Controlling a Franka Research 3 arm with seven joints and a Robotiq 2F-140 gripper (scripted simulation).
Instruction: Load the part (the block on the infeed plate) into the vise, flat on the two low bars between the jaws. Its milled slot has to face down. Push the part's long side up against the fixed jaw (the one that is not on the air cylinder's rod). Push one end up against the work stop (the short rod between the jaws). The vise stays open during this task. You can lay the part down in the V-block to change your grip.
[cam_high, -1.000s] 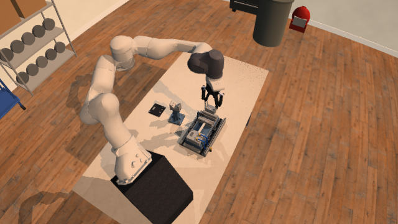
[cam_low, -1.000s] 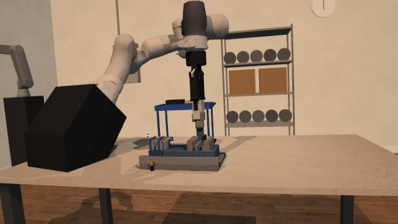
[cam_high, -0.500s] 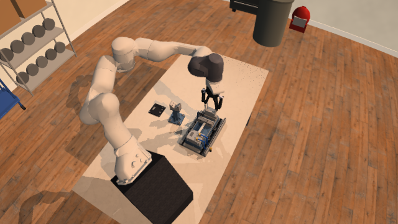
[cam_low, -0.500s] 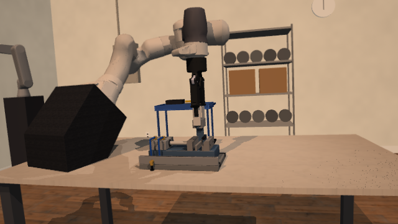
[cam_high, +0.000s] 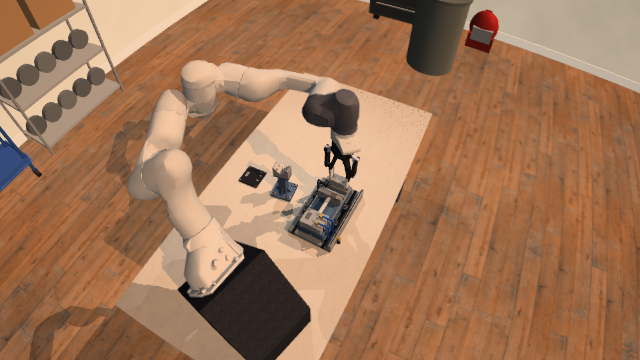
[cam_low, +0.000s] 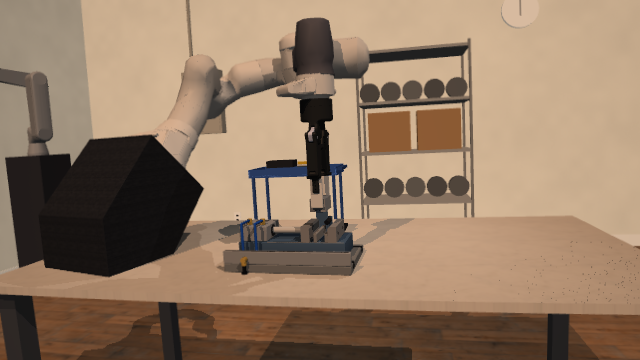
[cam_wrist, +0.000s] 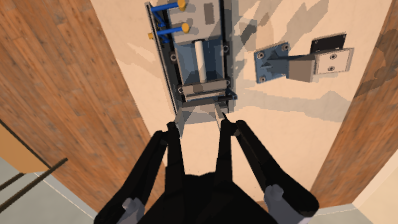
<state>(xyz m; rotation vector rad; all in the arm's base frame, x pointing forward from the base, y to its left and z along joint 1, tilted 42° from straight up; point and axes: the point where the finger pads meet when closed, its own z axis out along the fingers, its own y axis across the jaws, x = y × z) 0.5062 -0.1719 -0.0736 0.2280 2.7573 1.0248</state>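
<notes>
Right now the part is 3 cm below my hand. Round my hand: vise: 7 cm behind, 2 cm to the left, 13 cm below; then dark infeed plate: 3 cm behind, 39 cm to the left, 17 cm below.
</notes>
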